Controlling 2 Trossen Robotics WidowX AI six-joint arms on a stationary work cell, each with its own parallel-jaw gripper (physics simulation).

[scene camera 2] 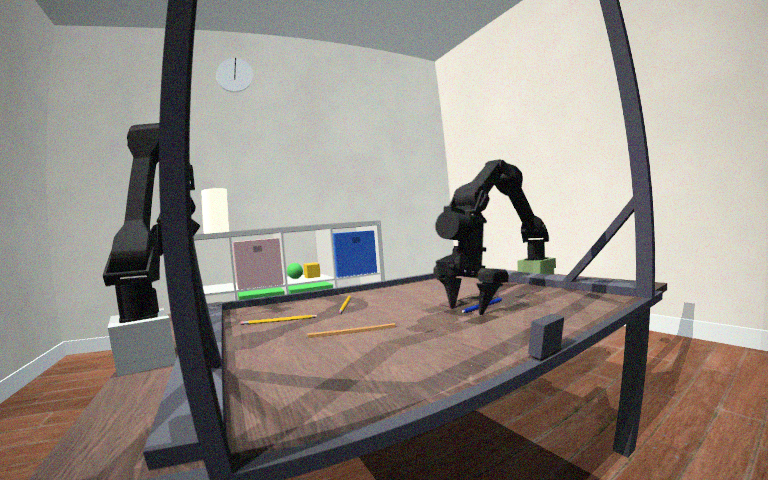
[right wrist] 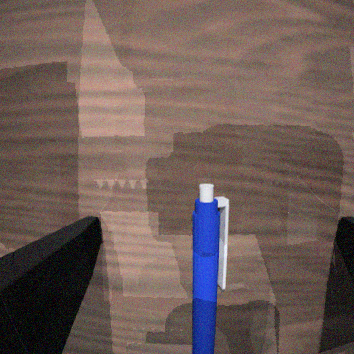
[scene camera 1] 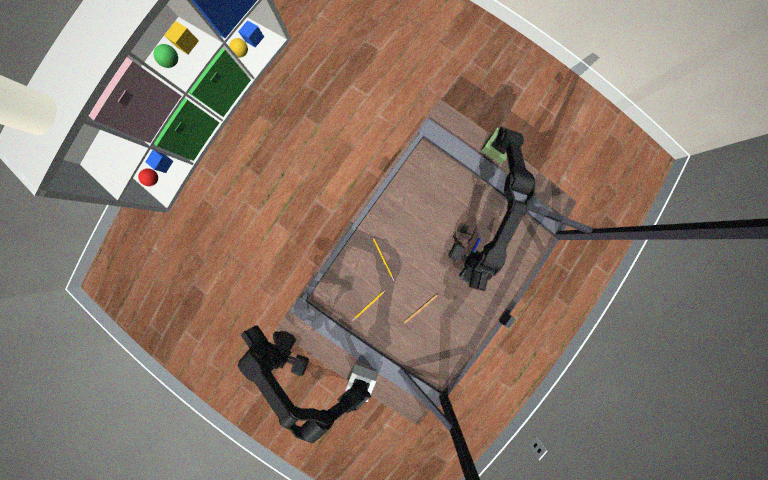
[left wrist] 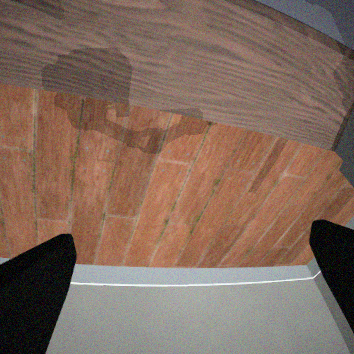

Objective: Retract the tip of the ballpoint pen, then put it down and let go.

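Seen in the pictures: left gripper, fingertip midpoint: (scene camera 1: 290,358) (left wrist: 193,240); right gripper, fingertip midpoint: (scene camera 2: 466,311) (right wrist: 221,229) (scene camera 1: 464,262); left arm's base at its link origin: (scene camera 2: 138,316) (scene camera 1: 359,387); right arm's base at its link origin: (scene camera 2: 536,259) (scene camera 1: 501,144).
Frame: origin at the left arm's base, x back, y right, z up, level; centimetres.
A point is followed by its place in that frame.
Observation:
The blue ballpoint pen (scene camera 1: 477,244) @(x -70.3, y 25.3, z -7.3 cm) (scene camera 2: 491,302) @(x -69.1, y 25.3, z -7.6 cm) (right wrist: 205,270) @(x -62.5, y 23.8, z -7.2 cm) lies on the table (scene camera 1: 419,186) @(x -84.5, y -5.3, z -8.1 cm) (scene camera 2: 317,367) @(x -23.2, y 22.5, z -8.1 cm). In the right wrist view its white push button and white clip show; its writing tip is out of that view and cannot be made out elsewhere. My right gripper (scene camera 1: 465,262) @(x -61.6, y 22.9, z -8.1 cm) (scene camera 2: 467,310) @(x -61.6, y 22.9, z -8.1 cm) (right wrist: 221,229) @(x -61.6, y 22.9, z -8.1 cm) is open, low over the table, with its fingers apart on either side of the pen and not gripping it. My left gripper (scene camera 1: 291,352) @(x -6.5, y -28.6, z 9.0 cm) (left wrist: 193,240) @(x -6.5, y -28.6, z 9.0 cm) is open and empty, off the table at the lower left of scene camera 1; a frame post largely hides it in scene camera 2.
A yellow pencil (scene camera 1: 383,259) @(x -51.3, y -8.9, z -7.5 cm) (scene camera 2: 345,303) @(x -51.2, y -8.5, z -7.6 cm), another yellow pencil (scene camera 1: 368,305) @(x -31.4, y -8.2, z -7.6 cm) (scene camera 2: 278,319) @(x -30.9, y -7.9, z -7.6 cm) and an orange stick (scene camera 1: 421,308) @(x -37.7, y 12.7, z -7.5 cm) (scene camera 2: 351,330) @(x -37.2, y 12.7, z -7.6 cm) lie on the table, away from the pen. A small dark box (scene camera 1: 506,318) @(x -45.8, y 47.2, z -4.4 cm) (scene camera 2: 545,336) @(x -42.9, y 48.8, z -4.3 cm) is at the table's edge. Dark frame posts (scene camera 2: 177,169) @(x -4.0, y 38.1, z 17.5 cm) rise at the table's corners.

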